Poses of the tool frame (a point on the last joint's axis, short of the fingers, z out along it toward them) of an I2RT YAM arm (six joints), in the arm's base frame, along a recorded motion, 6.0 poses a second.
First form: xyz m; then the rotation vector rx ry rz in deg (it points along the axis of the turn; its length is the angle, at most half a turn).
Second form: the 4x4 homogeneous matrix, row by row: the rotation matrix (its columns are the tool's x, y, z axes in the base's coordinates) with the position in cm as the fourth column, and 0 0 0 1 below. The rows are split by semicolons. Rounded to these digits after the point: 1 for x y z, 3 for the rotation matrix.
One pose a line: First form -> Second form
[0.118, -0.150, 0.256, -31.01, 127.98, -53.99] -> -0.706, -0.119, 0.698, 11.8; -0.583, 0.657, -0.478, -15.0; -0.402, -0.744, -0.534, 25.6; 0, 0, 0, 1
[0.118, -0.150, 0.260, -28.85, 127.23, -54.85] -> -0.709, -0.086, 0.700, 11.8; -0.568, 0.658, -0.494, -15.0; -0.419, -0.748, -0.515, 26.0; 0, 0, 0, 1
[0.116, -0.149, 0.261, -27.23, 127.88, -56.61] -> -0.728, -0.066, 0.683, 11.6; -0.550, 0.651, -0.523, -14.9; -0.411, -0.756, -0.510, 26.1; 0, 0, 0, 1
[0.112, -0.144, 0.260, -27.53, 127.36, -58.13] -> -0.728, -0.062, 0.682, 11.2; -0.556, 0.635, -0.536, -14.4; -0.400, -0.770, -0.497, 26.0; 0, 0, 0, 1
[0.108, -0.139, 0.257, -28.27, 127.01, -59.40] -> -0.729, -0.066, 0.682, 10.8; -0.565, 0.619, -0.545, -13.9; -0.386, -0.782, -0.489, 25.7; 0, 0, 0, 1
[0.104, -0.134, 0.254, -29.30, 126.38, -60.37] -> -0.724, -0.072, 0.686, 10.4; -0.579, 0.604, -0.548, -13.4; -0.375, -0.794, -0.479, 25.4; 0, 0, 0, 1
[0.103, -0.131, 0.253, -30.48, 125.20, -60.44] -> -0.709, -0.078, 0.701, 10.3; -0.597, 0.595, -0.538, -13.1; -0.375, -0.800, -0.468, 25.3; 0, 0, 0, 1
